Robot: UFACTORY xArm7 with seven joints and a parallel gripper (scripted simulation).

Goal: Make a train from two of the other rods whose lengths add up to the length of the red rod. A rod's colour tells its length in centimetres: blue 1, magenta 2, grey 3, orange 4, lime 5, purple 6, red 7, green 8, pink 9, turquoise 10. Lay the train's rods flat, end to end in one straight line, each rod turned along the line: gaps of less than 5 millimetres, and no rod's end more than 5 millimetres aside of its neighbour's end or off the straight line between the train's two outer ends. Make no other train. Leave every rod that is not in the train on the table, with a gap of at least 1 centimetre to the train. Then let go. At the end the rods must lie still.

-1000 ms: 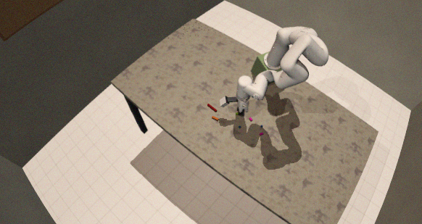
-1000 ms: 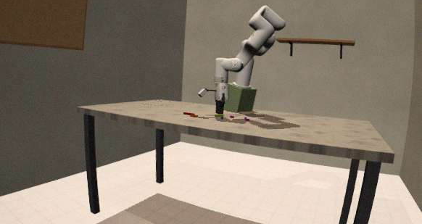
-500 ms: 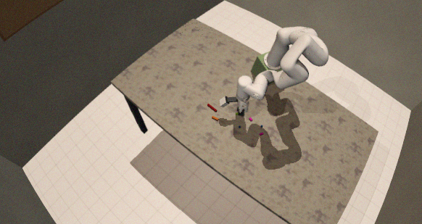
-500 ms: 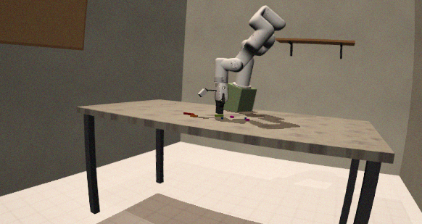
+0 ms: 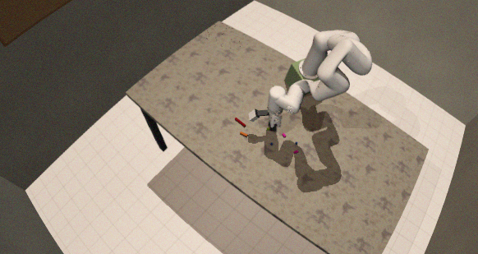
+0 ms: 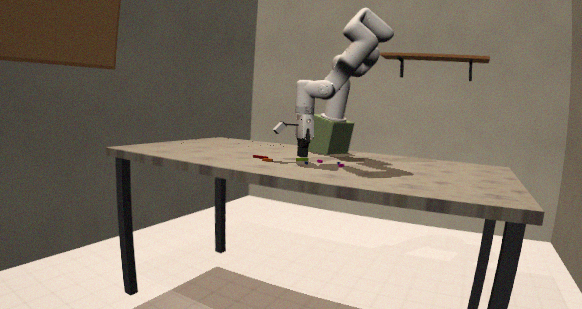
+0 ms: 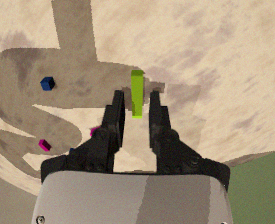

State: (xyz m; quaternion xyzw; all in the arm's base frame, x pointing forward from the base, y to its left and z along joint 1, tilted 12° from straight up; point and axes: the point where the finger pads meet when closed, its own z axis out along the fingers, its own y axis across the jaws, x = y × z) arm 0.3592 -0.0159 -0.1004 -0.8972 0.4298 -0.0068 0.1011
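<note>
The lime rod is 30 mm below my hand. Also, from my hand: orange rod: 110 mm to the right, 110 mm ahead, 30 mm below; then red rod: 160 mm to the right, 50 mm ahead, 30 mm below.
</note>
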